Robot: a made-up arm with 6 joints. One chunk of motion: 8 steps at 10 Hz.
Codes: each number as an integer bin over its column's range. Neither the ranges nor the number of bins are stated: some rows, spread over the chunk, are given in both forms.
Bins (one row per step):
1: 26 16 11 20 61 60
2: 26 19 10 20 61 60
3: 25 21 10 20 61 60
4: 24 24 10 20 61 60
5: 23 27 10 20 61 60
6: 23 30 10 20 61 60
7: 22 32 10 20 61 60
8: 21 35 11 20 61 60
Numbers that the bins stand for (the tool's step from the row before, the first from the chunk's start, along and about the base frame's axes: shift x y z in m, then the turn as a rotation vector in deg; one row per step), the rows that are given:
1: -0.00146 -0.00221 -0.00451 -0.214 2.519 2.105
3: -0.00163 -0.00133 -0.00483 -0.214 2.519 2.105
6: -0.00198 0.00024 -0.00483 -0.214 2.519 2.105
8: -0.00233 0.00111 -0.00451 -0.214 2.519 2.105
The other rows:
2: -0.00146 -0.00168 -0.00483 -0.214 2.519 2.105
4: -0.00181 -0.00081 -0.00483 -0.214 2.519 2.105
5: -0.00198 -0.00029 -0.00483 -0.214 2.519 2.105
7: -0.00216 0.00059 -0.00483 -0.214 2.519 2.105

